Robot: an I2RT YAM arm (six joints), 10 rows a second.
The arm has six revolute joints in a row. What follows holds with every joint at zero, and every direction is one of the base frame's. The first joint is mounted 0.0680 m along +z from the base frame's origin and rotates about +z. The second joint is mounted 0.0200 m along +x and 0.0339 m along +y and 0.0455 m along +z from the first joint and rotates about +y. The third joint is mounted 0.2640 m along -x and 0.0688 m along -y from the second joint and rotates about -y. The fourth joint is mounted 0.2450 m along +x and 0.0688 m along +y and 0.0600 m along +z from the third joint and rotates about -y. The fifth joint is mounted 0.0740 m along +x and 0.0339 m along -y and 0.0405 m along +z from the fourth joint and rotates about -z. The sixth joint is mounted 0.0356 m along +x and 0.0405 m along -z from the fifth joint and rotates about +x. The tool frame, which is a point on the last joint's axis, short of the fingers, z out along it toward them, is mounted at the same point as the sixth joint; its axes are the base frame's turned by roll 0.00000, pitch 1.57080 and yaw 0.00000 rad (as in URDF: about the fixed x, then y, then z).
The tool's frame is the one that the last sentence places.
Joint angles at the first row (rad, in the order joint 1, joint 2, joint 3, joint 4, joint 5, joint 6):
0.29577, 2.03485, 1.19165, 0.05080, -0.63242, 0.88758
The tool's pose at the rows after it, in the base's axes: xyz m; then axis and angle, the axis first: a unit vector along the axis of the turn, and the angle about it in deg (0 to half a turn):
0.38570, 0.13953, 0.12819, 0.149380, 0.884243, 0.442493, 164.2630
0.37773, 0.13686, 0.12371, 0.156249, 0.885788, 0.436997, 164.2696
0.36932, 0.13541, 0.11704, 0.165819, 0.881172, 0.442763, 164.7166
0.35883, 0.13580, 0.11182, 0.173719, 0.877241, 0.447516, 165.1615
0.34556, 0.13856, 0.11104, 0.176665, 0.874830, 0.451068, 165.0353
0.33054, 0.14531, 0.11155, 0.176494, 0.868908, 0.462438, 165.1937
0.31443, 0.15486, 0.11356, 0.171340, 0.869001, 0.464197, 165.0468
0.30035, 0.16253, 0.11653, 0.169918, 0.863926, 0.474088, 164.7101
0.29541, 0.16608, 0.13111, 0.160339, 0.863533, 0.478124, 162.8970
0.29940, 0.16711, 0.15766, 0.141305, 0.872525, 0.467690, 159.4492
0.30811, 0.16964, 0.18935, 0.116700, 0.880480, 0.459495, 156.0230
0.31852, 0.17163, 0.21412, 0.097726, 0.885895, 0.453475, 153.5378
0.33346, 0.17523, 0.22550, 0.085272, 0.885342, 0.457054, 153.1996
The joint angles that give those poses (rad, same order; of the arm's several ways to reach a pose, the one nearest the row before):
0.29606, 2.02012, 1.14495, 0.07878, -0.62846, 0.89430
0.29649, 2.00402, 1.10091, 0.10008, -0.61469, 0.90071
0.29892, 1.99480, 1.04776, 0.15573, -0.61856, 0.93194
0.30806, 1.97937, 0.99114, 0.20942, -0.61732, 0.96410
0.32694, 1.94711, 0.92963, 0.25852, -0.60488, 0.99208
0.35859, 1.91294, 0.86517, 0.32539, -0.59863, 1.03634
0.40278, 1.87420, 0.81137, 0.36258, -0.57017, 1.06302
0.44157, 1.83873, 0.76019, 0.41843, -0.54915, 1.10412
0.45936, 1.78362, 0.75566, 0.39897, -0.52642, 1.09920
0.46019, 1.71640, 0.81056, 0.28562, -0.49004, 1.03726
0.45789, 1.67023, 0.90468, 0.15880, -0.46499, 0.96794
0.45120, 1.65967, 0.99995, 0.06284, -0.45252, 0.91352
0.44071, 1.69759, 1.08904, 0.01570, -0.47364, 0.88818

